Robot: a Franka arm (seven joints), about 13 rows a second.
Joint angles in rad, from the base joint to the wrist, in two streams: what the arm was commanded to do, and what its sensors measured. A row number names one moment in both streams.
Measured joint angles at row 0: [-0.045 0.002 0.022 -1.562 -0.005 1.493 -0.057]
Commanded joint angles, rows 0 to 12: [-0.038 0.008 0.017 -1.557 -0.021 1.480 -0.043]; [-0.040 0.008 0.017 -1.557 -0.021 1.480 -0.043]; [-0.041 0.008 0.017 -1.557 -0.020 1.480 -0.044]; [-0.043 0.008 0.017 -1.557 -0.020 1.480 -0.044]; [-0.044 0.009 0.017 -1.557 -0.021 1.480 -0.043]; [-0.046 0.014 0.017 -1.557 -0.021 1.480 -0.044]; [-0.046 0.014 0.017 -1.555 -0.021 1.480 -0.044]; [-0.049 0.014 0.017 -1.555 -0.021 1.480 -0.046]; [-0.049 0.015 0.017 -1.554 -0.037 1.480 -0.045]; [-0.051 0.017 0.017 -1.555 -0.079 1.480 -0.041]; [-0.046 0.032 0.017 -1.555 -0.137 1.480 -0.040]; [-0.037 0.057 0.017 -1.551 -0.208 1.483 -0.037]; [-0.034 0.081 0.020 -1.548 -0.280 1.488 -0.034]
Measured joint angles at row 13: [-0.048 0.028 0.020 -1.570 -0.181 1.493 -0.057]
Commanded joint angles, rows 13 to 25: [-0.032 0.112 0.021 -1.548 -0.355 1.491 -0.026]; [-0.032 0.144 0.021 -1.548 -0.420 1.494 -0.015]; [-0.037 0.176 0.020 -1.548 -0.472 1.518 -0.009]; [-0.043 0.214 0.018 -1.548 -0.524 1.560 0.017]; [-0.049 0.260 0.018 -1.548 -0.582 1.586 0.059]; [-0.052 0.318 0.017 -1.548 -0.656 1.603 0.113]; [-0.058 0.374 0.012 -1.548 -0.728 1.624 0.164]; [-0.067 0.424 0.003 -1.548 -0.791 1.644 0.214]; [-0.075 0.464 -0.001 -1.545 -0.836 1.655 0.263]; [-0.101 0.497 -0.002 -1.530 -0.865 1.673 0.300]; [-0.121 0.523 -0.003 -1.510 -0.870 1.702 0.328]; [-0.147 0.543 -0.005 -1.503 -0.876 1.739 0.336]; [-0.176 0.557 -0.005 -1.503 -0.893 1.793 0.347]
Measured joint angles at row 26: [-0.134 0.537 -0.008 -1.542 -0.867 1.743 0.330]
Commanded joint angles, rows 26 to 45: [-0.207 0.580 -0.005 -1.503 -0.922 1.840 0.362]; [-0.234 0.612 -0.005 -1.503 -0.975 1.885 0.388]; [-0.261 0.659 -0.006 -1.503 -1.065 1.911 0.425]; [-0.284 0.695 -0.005 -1.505 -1.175 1.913 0.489]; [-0.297 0.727 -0.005 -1.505 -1.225 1.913 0.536]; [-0.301 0.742 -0.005 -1.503 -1.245 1.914 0.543]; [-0.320 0.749 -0.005 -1.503 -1.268 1.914 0.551]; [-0.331 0.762 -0.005 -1.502 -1.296 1.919 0.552]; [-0.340 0.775 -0.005 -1.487 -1.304 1.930 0.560]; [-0.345 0.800 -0.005 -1.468 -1.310 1.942 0.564]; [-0.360 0.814 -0.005 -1.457 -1.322 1.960 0.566]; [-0.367 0.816 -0.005 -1.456 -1.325 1.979 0.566]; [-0.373 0.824 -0.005 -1.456 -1.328 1.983 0.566]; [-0.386 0.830 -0.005 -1.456 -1.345 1.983 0.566]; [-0.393 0.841 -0.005 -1.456 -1.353 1.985 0.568]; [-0.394 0.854 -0.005 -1.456 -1.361 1.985 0.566]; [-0.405 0.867 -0.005 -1.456 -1.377 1.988 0.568]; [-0.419 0.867 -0.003 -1.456 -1.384 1.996 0.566]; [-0.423 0.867 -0.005 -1.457 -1.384 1.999 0.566]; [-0.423 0.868 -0.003 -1.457 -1.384 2.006 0.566]
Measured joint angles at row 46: [-0.411 0.855 -0.010 -1.481 -1.358 1.987 0.553]
